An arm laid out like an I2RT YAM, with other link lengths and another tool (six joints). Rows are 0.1 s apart.
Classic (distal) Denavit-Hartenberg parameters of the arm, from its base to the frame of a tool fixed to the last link. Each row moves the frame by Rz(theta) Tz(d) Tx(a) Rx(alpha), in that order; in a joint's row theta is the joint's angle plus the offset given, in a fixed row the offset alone. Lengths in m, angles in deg.
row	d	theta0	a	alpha
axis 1	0.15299	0	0.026	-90
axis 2	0	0	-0.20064	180
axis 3	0	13.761	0.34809	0
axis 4	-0.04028	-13.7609	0.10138	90
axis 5	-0.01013	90	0	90
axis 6	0.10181	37.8	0.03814	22.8
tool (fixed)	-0.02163	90	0	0
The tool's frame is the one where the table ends.
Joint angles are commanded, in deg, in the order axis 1, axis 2, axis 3, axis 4, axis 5, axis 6. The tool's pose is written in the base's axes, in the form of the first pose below.
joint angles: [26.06, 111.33, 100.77, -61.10, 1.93, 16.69]
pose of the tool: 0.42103 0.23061 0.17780 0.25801 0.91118 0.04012 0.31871
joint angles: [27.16, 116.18, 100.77, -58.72, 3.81, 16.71]
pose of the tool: 0.42477 0.23991 0.14087 0.24668 0.91689 0.01688 0.31333
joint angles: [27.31, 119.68, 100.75, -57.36, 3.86, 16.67]
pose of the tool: 0.42656 0.24216 0.11299 0.24266 0.92244 0.00494 0.30032
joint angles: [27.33, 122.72, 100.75, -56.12, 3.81, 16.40]
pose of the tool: 0.42765 0.24281 0.08867 0.23813 0.92720 -0.00449 0.28910
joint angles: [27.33, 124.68, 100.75, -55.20, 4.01, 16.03]
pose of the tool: 0.42838 0.24261 0.07302 0.23364 0.92987 -0.01128 0.28395
